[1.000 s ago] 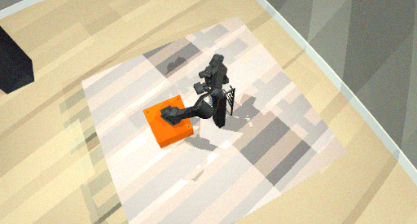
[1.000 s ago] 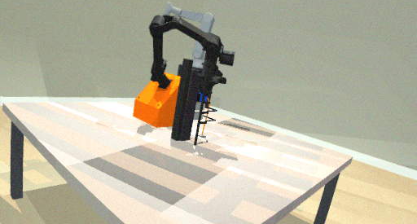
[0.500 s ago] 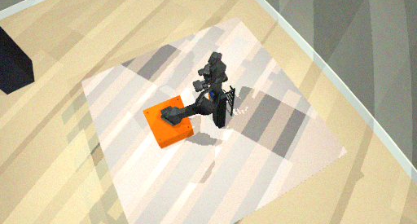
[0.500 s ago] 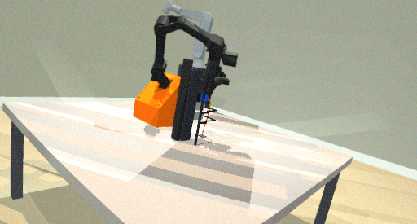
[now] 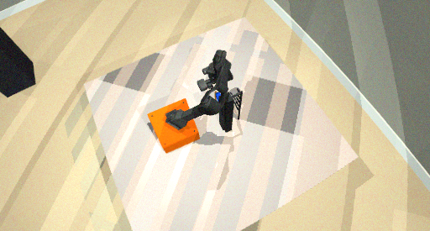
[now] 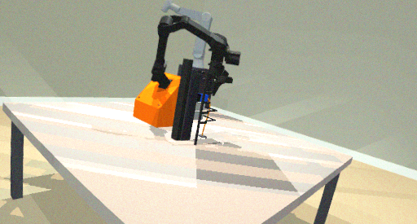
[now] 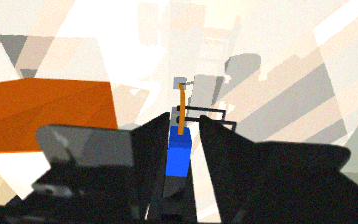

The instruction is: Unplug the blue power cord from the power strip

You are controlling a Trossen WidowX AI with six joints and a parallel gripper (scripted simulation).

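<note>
My gripper tip is now 70 mm to the left of the blue plug.
</note>
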